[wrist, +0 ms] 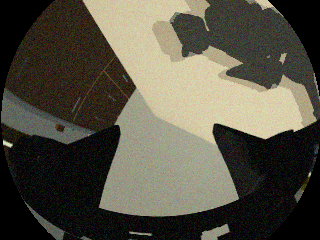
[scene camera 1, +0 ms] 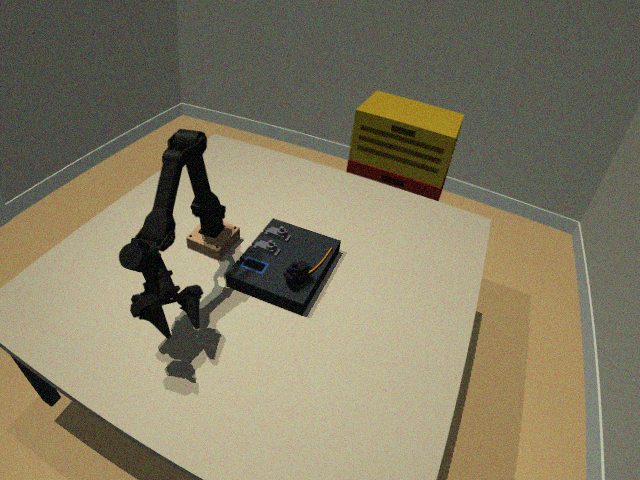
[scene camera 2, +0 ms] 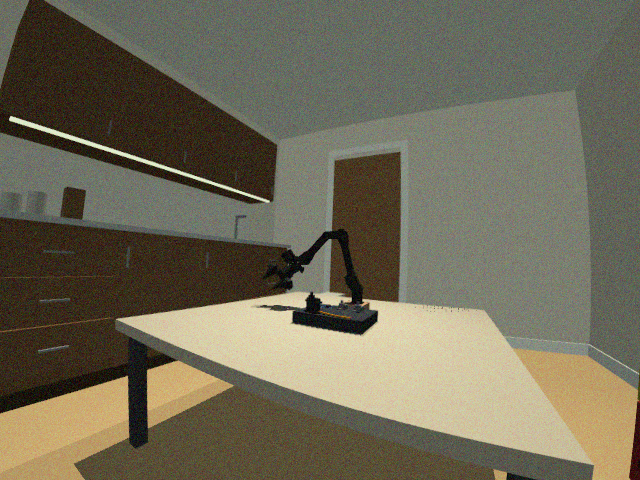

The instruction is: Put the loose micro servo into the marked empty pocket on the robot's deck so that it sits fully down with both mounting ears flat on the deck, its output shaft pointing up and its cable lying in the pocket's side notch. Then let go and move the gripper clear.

Observation:
My gripper (scene camera 1: 184, 333) is open, holding nothing. I also see a dark robot deck (scene camera 2: 359, 323).
My gripper is seen too in the wrist view (wrist: 168, 129).

